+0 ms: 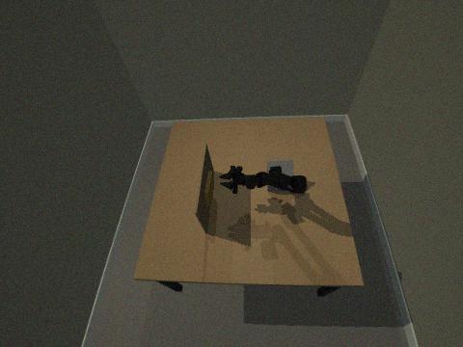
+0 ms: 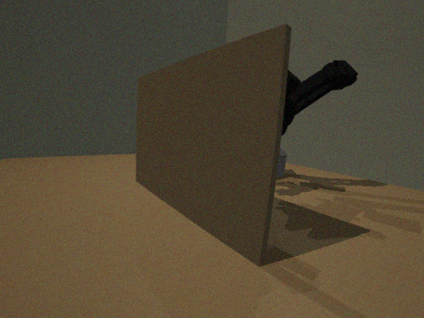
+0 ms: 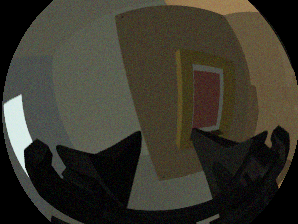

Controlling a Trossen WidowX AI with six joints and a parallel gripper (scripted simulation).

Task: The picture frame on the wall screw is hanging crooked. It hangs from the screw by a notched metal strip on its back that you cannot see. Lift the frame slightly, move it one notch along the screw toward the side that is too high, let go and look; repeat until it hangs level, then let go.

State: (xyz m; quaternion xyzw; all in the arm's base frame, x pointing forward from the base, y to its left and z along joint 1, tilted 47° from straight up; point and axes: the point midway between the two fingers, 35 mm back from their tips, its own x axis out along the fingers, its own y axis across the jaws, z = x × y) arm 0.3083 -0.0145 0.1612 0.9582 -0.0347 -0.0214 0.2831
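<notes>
Right now my gripper tip is 80 mm short of the picture frame, 10 mm to the left of it and 100 mm above it. From my gripper tip the other things lie so: brown wall panel 90 mm ahead, 20 mm to the right, 110 mm below.
</notes>
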